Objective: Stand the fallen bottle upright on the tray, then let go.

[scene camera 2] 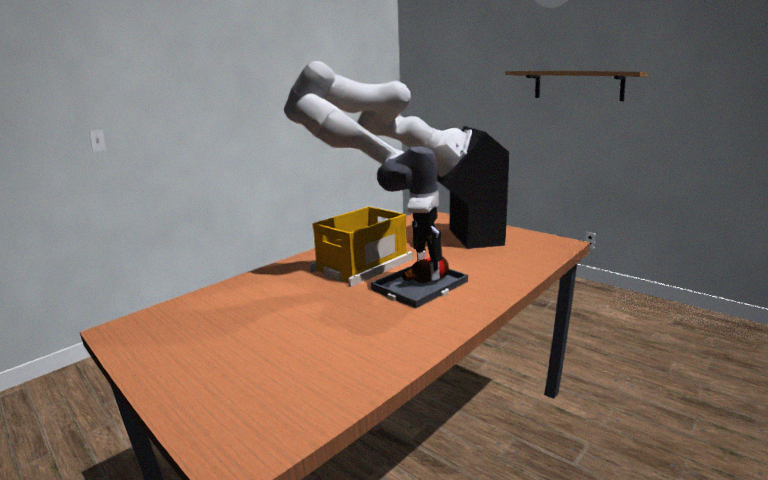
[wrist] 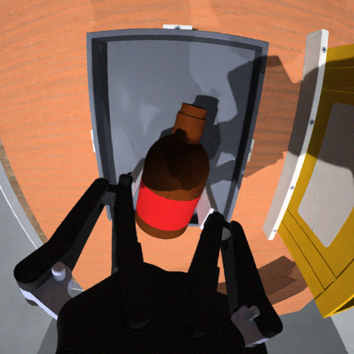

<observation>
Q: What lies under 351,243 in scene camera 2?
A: A yellow crate.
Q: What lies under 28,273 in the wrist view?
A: The gripper.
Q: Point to a dark grey tray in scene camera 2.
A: At 412,293
</observation>
